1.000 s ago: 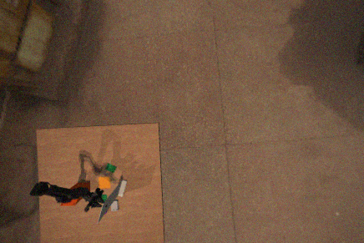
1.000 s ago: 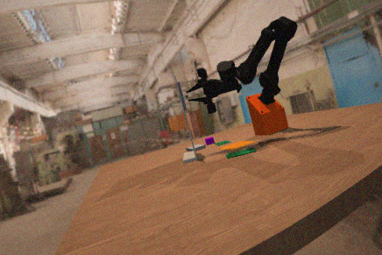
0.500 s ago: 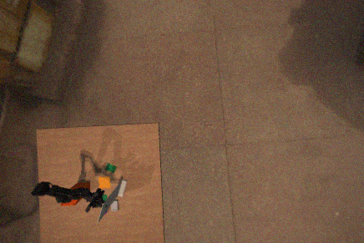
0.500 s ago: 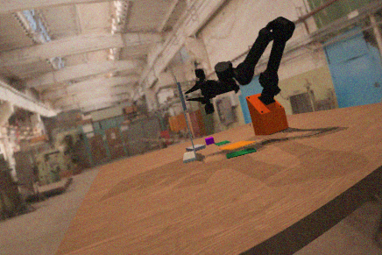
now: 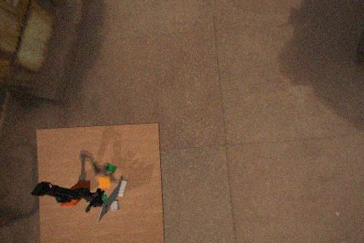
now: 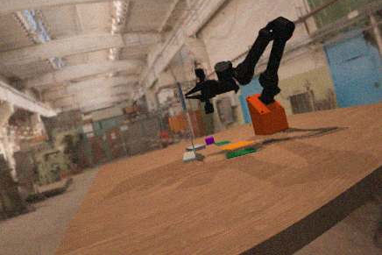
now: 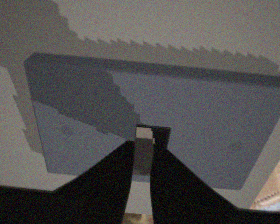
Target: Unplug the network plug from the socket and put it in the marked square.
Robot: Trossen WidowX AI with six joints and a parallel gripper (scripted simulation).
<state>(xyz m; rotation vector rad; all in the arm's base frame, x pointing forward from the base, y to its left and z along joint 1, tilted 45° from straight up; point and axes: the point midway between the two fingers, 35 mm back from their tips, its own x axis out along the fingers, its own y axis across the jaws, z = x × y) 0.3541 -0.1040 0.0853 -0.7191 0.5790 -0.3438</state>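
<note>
The orange marked square is 250 mm below my gripper tip, 150 mm behind it and 60 mm to the left of it. Also, from my gripper tip: grey network plug (10 mm ahead); then purple block (240 mm below, 220 mm to the right, 160 mm behind); then thin upright panel (100 mm below, 20 mm ahead, 10 mm to the right).
</note>
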